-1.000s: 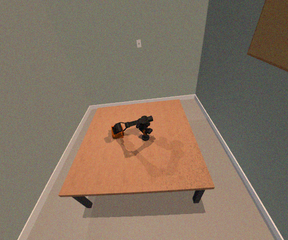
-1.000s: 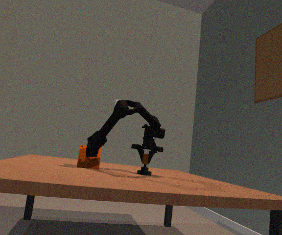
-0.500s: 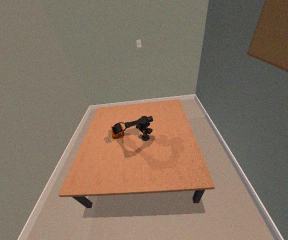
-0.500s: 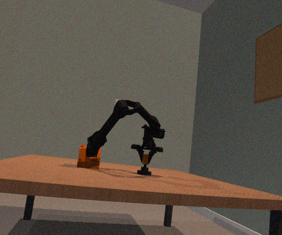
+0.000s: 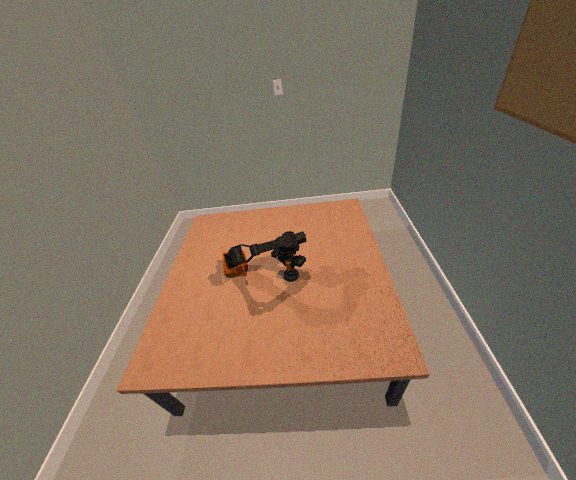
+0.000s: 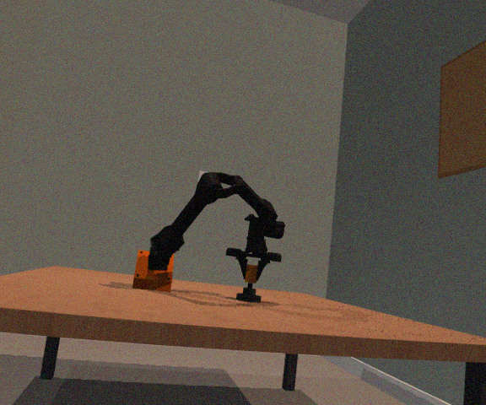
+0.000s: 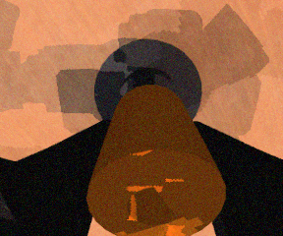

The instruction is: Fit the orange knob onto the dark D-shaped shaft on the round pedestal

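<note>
Now: the orange knob 2 cm above my gripper tip. Round my gripper tip: pedestal: 4 cm below.
</note>
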